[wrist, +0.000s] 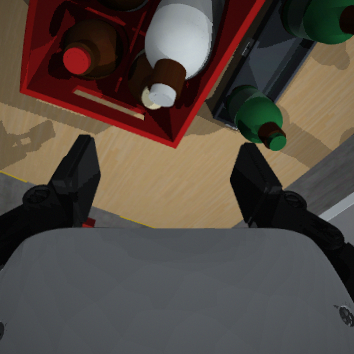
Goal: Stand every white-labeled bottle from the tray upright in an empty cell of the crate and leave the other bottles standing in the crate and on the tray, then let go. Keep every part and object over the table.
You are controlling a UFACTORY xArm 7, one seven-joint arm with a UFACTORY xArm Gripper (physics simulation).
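Places are measured from the arm's base along level axes (x ahead, y left, z up), in millimetres.
Pixels of known places: gripper, fingertip midpoint: [167, 157].
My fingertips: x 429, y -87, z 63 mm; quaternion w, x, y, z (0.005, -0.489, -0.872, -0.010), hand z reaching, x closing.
For each thing: its top centre in the pictures, then the offset to it from my fingertips. "pt": a spot on its surface instead. Level surfaces: height alone.
- red crate, surface spot: [102, 118] pt 62 mm ahead, 40 mm right, 115 mm down
- brown bottle with a cream cap, top centre: [152, 97] 14 mm ahead, 4 mm right, 127 mm down
- brown bottle with a red cap, top centre: [75, 60] 24 mm ahead, 92 mm right, 127 mm down
- dark tray, surface spot: [225, 121] pt 14 mm ahead, 165 mm left, 264 mm down
- brown bottle, surface spot: [122, 3] pt 44 mm back, 83 mm right, 175 mm down
- wooden table, surface height: 290 mm down
A white-labeled bottle [181, 37] with a brown neck and white cap is in the right part of the red crate [102, 118]. It looks tilted, with its neck over a brown bottle with a cream cap [140, 80]; its base is cut off by the view's top edge. A brown bottle with a red cap [90, 47] stands in the cell to the left. Two green bottles [254, 114] [320, 19] stand on the dark tray [225, 121]. My gripper [167, 157] is open and empty, near the crate's front edge in the picture, apart from the bottles.
Part of another brown bottle [122, 3] shows in the crate at the top edge. The wooden table [165, 185] shows between the fingers. Its yellow-marked edge runs below and to the left, with grey floor beyond; a small red piece [89, 222] shows beside the left finger.
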